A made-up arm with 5 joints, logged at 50 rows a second.
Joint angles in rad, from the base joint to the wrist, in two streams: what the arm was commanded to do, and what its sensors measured. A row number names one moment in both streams.
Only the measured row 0 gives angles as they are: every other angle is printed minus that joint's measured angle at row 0.
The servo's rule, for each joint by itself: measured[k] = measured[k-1] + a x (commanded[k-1-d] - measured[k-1]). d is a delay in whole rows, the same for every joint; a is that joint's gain. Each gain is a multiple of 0.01, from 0.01 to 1. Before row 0 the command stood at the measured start. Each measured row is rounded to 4 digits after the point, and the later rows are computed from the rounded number. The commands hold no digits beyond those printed.
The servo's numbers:
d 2
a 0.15 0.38 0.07 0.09 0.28
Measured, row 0:
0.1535, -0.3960, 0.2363, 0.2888, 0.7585
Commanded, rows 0 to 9:
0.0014, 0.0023, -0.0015, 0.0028, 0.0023
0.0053, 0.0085, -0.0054, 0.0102, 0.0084
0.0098, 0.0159, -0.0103, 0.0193, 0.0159
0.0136, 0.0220, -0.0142, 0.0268, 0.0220
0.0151, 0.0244, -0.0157, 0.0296, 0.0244
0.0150, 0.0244, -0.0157, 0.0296, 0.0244
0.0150, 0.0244, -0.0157, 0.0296, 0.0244
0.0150, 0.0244, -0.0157, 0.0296, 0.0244
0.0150, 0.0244, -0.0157, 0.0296, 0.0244
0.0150, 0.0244, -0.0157, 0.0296, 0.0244
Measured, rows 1 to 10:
0.0000, 0.0000, 0.0000, 0.0000, 0.0000
0.0000, 0.0000, 0.0000, 0.0000, 0.0000
0.0002, 0.0009, -0.0001, 0.0003, 0.0006
0.0010, 0.0038, -0.0005, 0.0012, 0.0028
0.0023, 0.0084, -0.0012, 0.0028, 0.0065
0.0040, 0.0136, -0.0021, 0.0050, 0.0108
0.0057, 0.0177, -0.0031, 0.0072, 0.0146
0.0071, 0.0202, -0.0040, 0.0092, 0.0173
0.0083, 0.0218, -0.0048, 0.0110, 0.0193
0.0093, 0.0228, -0.0056, 0.0127, 0.0207

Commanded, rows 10 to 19:
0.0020, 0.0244, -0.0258, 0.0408, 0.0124
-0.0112, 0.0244, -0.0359, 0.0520, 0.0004
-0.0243, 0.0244, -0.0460, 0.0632, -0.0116
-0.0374, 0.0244, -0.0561, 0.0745, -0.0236
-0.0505, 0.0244, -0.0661, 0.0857, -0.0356
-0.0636, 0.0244, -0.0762, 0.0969, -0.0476
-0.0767, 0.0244, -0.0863, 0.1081, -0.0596
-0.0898, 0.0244, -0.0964, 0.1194, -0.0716
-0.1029, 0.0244, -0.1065, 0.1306, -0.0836
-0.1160, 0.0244, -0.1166, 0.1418, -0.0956
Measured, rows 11 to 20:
0.0102, 0.0234, -0.0063, 0.0142, 0.0217
0.0109, 0.0238, -0.0070, 0.0156, 0.0225
0.0096, 0.0240, -0.0083, 0.0179, 0.0197
0.0065, 0.0242, -0.0102, 0.0210, 0.0143
0.0019, 0.0243, -0.0127, 0.0248, 0.0070
-0.0040, 0.0243, -0.0157, 0.0293, -0.0016
-0.0110, 0.0243, -0.0192, 0.0344, -0.0111
-0.0189, 0.0243, -0.0232, 0.0400, -0.0213
-0.0276, 0.0243, -0.0276, 0.0461, -0.0320
-0.0369, 0.0243, -0.0324, 0.0527, -0.0431

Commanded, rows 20 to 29:
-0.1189, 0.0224, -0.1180, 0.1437, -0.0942
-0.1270, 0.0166, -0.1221, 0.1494, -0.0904
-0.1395, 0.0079, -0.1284, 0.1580, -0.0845
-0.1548, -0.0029, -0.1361, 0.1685, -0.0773
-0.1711, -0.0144, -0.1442, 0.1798, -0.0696
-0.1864, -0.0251, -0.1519, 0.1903, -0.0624
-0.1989, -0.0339, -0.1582, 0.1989, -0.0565
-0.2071, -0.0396, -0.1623, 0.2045, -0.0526
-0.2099, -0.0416, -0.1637, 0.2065, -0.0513
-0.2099, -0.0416, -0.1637, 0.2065, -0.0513
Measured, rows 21 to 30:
-0.0468, 0.0243, -0.0376, 0.0597, -0.0544
-0.0572, 0.0243, -0.0431, 0.0671, -0.0659
-0.0665, 0.0236, -0.0483, 0.0740, -0.0738
-0.0756, 0.0209, -0.0535, 0.0808, -0.0784
-0.0852, 0.0160, -0.0587, 0.0877, -0.0801
-0.0956, 0.0088, -0.0641, 0.0950, -0.0793
-0.1069, 0.0000, -0.0697, 0.1026, -0.0766
-0.1188, -0.0095, -0.0755, 0.1105, -0.0726
-0.1308, -0.0188, -0.0813, 0.1185, -0.0681
-0.1422, -0.0267, -0.0870, 0.1262, -0.0638

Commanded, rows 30 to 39:
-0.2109, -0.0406, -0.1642, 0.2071, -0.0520
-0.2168, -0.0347, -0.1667, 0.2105, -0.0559
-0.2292, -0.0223, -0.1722, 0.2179, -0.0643
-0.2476, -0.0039, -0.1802, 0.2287, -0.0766
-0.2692, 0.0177, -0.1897, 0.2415, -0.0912
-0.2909, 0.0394, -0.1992, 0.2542, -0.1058
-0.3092, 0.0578, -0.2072, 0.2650, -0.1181
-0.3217, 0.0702, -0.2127, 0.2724, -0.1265
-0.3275, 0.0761, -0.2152, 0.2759, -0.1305
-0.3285, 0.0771, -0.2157, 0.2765, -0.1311
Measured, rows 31 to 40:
-0.1524, -0.0324, -0.0924, 0.1334, -0.0603
-0.1610, -0.0359, -0.0974, 0.1400, -0.0578
-0.1685, -0.0377, -0.1021, 0.1460, -0.0562
-0.1757, -0.0366, -0.1066, 0.1518, -0.0561
-0.1837, -0.0312, -0.1112, 0.1577, -0.0584
-0.1933, -0.0208, -0.1160, 0.1641, -0.0635
-0.2047, -0.0062, -0.1212, 0.1711, -0.0713
-0.2176, 0.0111, -0.1267, 0.1786, -0.0810
-0.2313, 0.0288, -0.1323, 0.1864, -0.0914
-0.2449, 0.0445, -0.1379, 0.1941, -0.1012

